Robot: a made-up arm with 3 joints. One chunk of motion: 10 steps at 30 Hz.
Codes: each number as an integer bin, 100 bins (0 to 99) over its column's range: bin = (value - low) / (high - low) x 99, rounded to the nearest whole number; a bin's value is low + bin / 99 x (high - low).
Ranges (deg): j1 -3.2..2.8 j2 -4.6..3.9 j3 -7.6..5
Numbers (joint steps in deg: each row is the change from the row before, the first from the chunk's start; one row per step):
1: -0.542 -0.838 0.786
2: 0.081 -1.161 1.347
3: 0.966 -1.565 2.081
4: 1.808 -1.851 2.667
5: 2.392 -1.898 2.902
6: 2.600 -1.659 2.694
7: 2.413 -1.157 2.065
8: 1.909 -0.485 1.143
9: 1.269 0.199 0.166
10: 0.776 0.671 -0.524
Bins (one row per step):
1: 44 44 66
2: 54 40 70
3: 69 35 76
4: 83 32 81
5: 92 31 83
6: 96 34 81
7: 93 40 76
8: 84 48 69
9: 74 56 61
10: 66 61 56

